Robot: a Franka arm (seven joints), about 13 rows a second.
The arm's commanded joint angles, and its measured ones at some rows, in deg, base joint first. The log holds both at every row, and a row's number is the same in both.
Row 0, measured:
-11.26 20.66 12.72 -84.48 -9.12 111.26 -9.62
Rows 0 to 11, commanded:
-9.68 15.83 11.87 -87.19 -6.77 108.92 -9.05
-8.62 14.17 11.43 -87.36 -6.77 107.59 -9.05
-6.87 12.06 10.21 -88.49 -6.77 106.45 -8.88
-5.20 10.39 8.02 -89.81 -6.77 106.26 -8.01
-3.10 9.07 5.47 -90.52 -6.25 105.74 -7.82
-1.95 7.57 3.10 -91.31 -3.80 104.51 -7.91
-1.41 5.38 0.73 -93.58 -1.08 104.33 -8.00
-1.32 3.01 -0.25 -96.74 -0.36 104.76 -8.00
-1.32 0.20 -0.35 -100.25 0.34 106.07 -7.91
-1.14 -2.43 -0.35 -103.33 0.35 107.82 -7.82
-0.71 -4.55 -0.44 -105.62 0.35 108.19 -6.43
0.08 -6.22 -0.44 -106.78 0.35 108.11 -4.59
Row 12, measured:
-1.94 0.28 0.21 -99.65 -0.68 106.09 -7.60
